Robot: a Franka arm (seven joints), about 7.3 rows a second.
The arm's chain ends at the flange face. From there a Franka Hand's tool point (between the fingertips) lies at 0.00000 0.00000 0.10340 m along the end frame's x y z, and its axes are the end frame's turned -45 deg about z.
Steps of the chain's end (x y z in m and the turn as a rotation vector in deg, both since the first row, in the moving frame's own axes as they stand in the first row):
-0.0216, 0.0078, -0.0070, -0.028, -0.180, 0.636
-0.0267, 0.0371, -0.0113, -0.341, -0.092, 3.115
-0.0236, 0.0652, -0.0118, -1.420, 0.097, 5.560
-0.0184, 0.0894, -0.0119, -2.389, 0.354, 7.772
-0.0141, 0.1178, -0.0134, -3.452, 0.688, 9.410
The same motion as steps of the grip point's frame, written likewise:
-0.0211, -0.0100, -0.0070, 0.107, -0.147, 0.636
-0.0457, 0.0077, -0.0113, -0.176, -0.306, 3.115
-0.0646, 0.0313, -0.0118, -1.073, -0.936, 5.560
-0.0791, 0.0535, -0.0120, -1.940, -1.439, 7.772
-0.0972, 0.0783, -0.0136, -2.927, -1.954, 9.410

